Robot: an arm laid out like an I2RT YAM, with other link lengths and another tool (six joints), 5 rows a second.
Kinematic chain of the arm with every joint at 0, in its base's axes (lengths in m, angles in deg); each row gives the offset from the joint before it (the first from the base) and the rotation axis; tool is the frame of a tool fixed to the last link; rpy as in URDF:
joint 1: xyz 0 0 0.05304 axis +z
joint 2: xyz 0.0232 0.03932 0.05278 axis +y
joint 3: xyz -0.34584 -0.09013 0 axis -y
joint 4: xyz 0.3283 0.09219 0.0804 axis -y
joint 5: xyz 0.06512 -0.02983 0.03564 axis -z
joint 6: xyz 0.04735 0 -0.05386 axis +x
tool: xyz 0.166 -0.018 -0.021 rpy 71.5 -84.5 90
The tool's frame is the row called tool.
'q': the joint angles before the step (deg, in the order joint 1, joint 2, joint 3, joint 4, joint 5, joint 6). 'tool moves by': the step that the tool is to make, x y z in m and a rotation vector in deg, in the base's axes. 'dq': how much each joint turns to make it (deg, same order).
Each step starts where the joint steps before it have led.
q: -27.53 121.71 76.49 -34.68 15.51 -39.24
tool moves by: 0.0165 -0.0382 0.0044 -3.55 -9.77 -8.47
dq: -2.86 0.02 -0.12 8.81 -0.17 6.06
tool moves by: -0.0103 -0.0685 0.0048 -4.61 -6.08 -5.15
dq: -6.27 0.76 -0.02 8.73 0.02 -1.26
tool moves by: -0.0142 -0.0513 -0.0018 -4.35 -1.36 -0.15
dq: -4.57 1.58 0.01 6.77 0.04 -5.28
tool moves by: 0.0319 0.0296 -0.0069 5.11 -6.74 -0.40
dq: 2.08 0.00 0.03 0.38 -5.68 6.64
